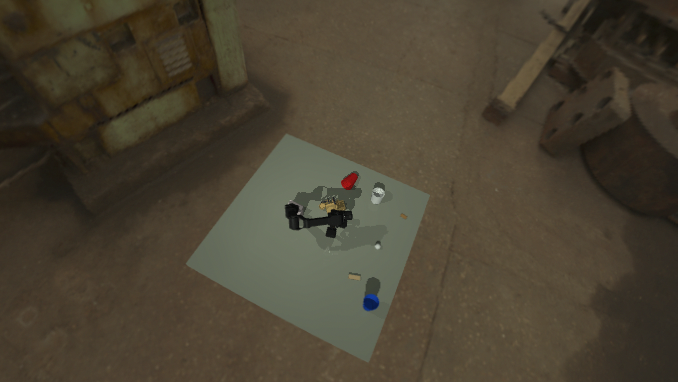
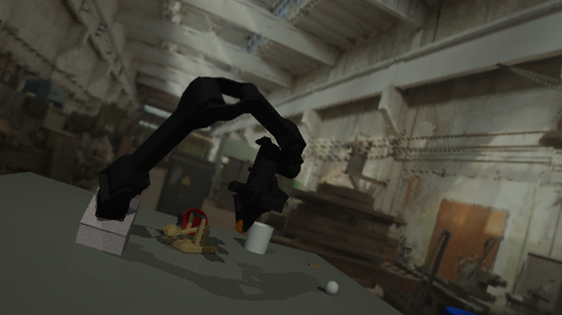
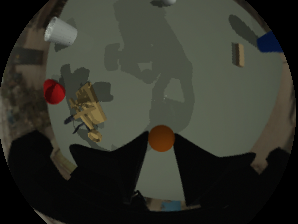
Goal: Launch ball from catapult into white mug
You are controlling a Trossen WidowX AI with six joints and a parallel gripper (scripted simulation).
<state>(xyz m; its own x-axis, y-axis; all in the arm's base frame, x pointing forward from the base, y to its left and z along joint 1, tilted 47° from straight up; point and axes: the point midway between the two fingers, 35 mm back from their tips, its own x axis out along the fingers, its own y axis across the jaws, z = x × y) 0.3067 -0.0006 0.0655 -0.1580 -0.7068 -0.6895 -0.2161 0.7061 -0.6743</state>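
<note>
My gripper tip is 21 cm to the right of the catapult, 10 cm past it and 8 cm above it. The rest, counted from my gripper tip: orange ball: 1 cm above; white mug: 43 cm to the left, 20 cm ahead, 10 cm below; white ball: 33 cm ahead, 11 cm below, 6 cm to the left.
</note>
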